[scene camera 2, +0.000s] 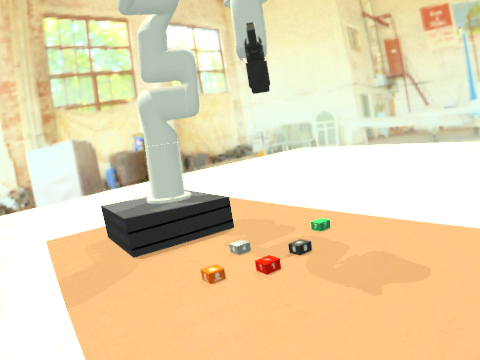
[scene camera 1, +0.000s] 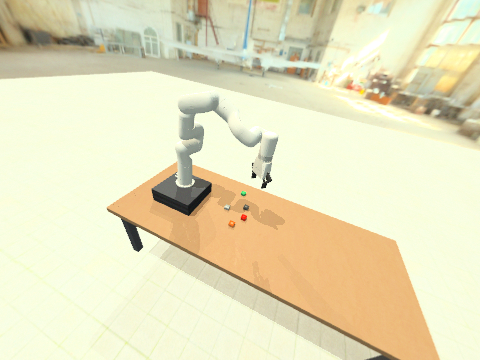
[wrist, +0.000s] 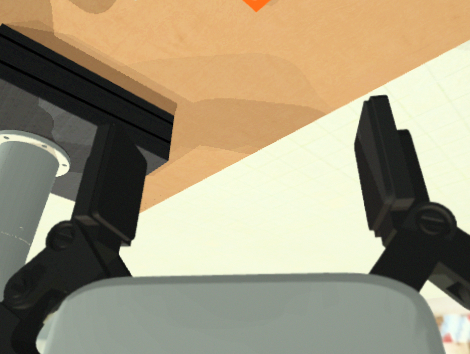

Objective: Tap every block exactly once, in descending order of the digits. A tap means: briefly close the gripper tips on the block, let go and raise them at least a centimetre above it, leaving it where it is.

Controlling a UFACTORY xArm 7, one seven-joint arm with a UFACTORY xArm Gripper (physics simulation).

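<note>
Five small numbered blocks lie apart on the table. The green block (scene camera 1: 243,193) (scene camera 2: 320,224) seems to read 7, the red block (scene camera 1: 244,217) (scene camera 2: 268,264) 1, the grey block (scene camera 1: 227,207) (scene camera 2: 240,247) 4. The black block (scene camera 1: 246,207) (scene camera 2: 300,247) and the orange block (scene camera 1: 231,224) (scene camera 2: 213,274) (wrist: 256,4) have digits too small to tell surely between 6 and 8. My gripper (scene camera 1: 259,181) (scene camera 2: 258,83) (wrist: 240,131) is open and empty, high above the table, over the far side in the scene camera 1 view, and touches no block.
The arm stands on a black base (scene camera 1: 170,198) (scene camera 2: 170,235) (wrist: 90,82) at one end of the wooden table (scene camera 1: 325,250) (scene camera 2: 150,310) (wrist: 280,30). The grey block lies nearest the base. The arm's shadow falls across the table near the black block.
</note>
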